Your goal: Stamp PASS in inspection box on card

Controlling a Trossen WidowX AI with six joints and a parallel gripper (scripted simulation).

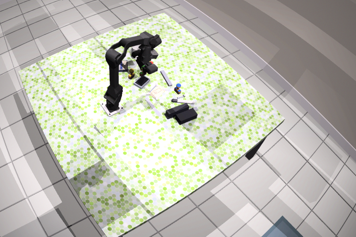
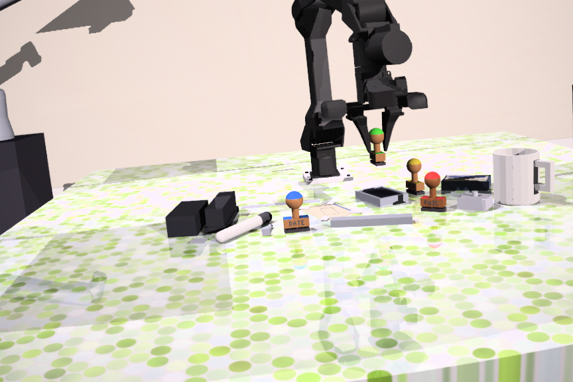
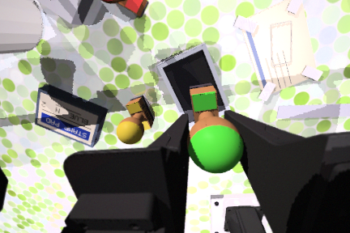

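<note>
My gripper tip is now 40 mm short of the beige card, 100 mm to the left of it and 90 mm above it. Round my gripper tip: ink pad (90 mm below); yellow stamp (30 mm behind, 70 mm to the left, 70 mm below); green-knobbed pass stamp (right at my gripper tip).
</note>
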